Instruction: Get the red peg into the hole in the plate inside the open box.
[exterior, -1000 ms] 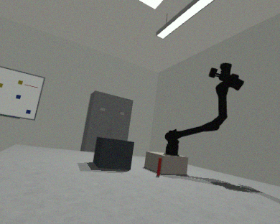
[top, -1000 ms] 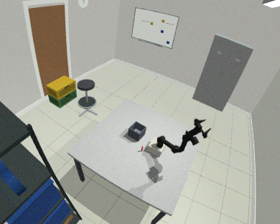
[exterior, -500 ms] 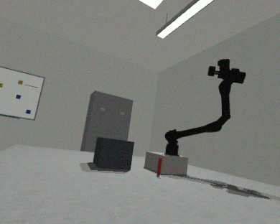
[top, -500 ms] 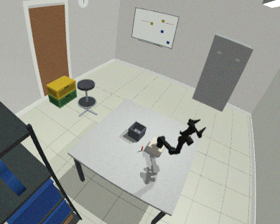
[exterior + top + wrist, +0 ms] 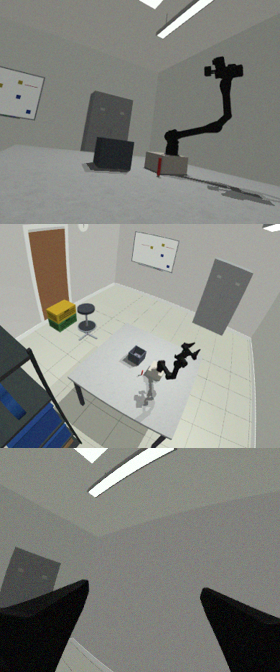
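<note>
Now: the red peg 420 mm ahead of my gripper tip, 60 mm to the left of it and 660 mm below it. Also, from my gripper tip: grey plate (600 mm ahead, 100 mm to the right, 650 mm below).
</note>
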